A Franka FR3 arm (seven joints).
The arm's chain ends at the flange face. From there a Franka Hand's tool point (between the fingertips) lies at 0.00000 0.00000 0.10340 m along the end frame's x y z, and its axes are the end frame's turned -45 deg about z.
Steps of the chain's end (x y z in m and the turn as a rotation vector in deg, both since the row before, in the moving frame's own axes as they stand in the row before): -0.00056 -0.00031 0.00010 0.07 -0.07 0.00; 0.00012 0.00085 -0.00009 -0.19 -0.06 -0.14; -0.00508 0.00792 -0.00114 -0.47 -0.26 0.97; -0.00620 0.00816 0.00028 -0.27 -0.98 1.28; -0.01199 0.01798 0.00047 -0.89 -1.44 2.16; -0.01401 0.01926 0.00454 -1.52 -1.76 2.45; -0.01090 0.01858 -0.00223 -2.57 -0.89 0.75; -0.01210 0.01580 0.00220 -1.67 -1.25 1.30; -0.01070 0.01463 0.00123 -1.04 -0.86 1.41
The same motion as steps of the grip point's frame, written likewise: -0.00018 -0.00079 0.00010 0.10 0.00 0.00; -0.00084 0.00085 -0.00009 -0.09 -0.18 -0.14; -0.01013 0.00227 -0.00114 -0.15 -0.52 0.97; -0.01174 0.00046 0.00026 0.50 -0.88 1.28; -0.02415 0.00348 0.00042 0.39 -1.65 2.16; -0.02770 0.00332 0.00445 0.17 -2.32 2.45; -0.02527 0.00754 -0.00235 -1.19 -2.45 0.75; -0.02346 0.00311 0.00213 -0.30 -2.06 1.30; -0.02034 0.00298 0.00120 -0.13 -1.34 1.41
